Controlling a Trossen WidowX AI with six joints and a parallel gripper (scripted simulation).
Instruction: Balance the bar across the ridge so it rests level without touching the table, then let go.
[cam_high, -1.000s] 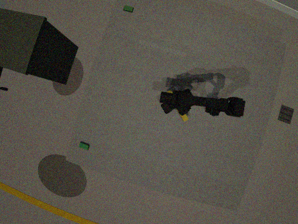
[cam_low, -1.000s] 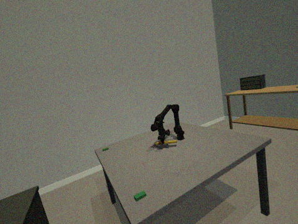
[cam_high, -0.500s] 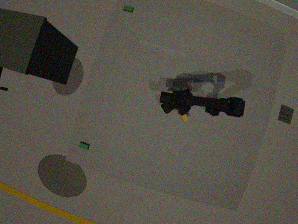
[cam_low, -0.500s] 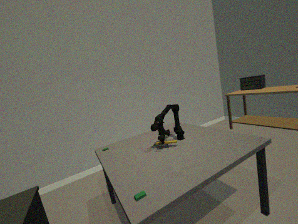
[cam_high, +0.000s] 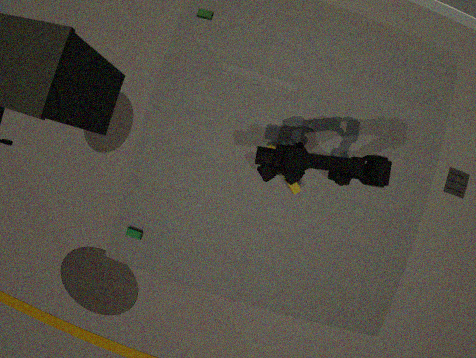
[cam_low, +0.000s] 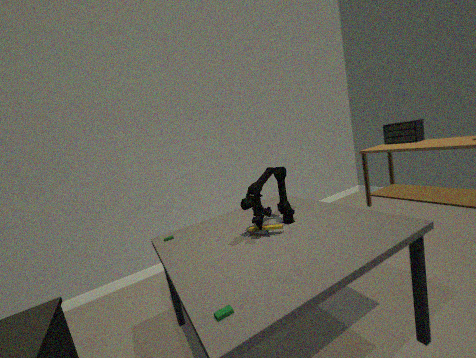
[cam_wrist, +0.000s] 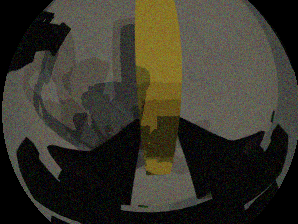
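The yellow bar is 2 cm behind my gripper tip and 2 cm to the left of it.
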